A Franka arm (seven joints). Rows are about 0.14 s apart.
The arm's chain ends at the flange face. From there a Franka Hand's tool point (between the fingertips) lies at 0.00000 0.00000 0.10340 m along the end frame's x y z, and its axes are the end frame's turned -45 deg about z.
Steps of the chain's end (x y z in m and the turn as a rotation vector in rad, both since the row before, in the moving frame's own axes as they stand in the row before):
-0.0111 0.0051 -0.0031 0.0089 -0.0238 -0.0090
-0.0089 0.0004 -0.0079 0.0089 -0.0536 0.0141
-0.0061 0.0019 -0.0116 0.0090 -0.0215 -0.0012
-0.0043 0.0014 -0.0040 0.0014 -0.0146 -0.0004
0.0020 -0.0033 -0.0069 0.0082 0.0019 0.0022
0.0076 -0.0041 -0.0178 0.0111 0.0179 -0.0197
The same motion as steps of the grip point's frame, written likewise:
-0.0126 -0.0066 -0.0031 0.0231 -0.0105 -0.0090
-0.0098 -0.0106 -0.0081 0.0442 -0.0316 0.0141
-0.0066 -0.0052 -0.0116 0.0216 -0.0088 -0.0012
-0.0050 -0.0032 -0.0040 0.0113 -0.0093 -0.0004
0.0045 -0.0014 -0.0069 0.0045 0.0071 0.0022
0.0104 0.0030 -0.0178 -0.0048 0.0205 -0.0197

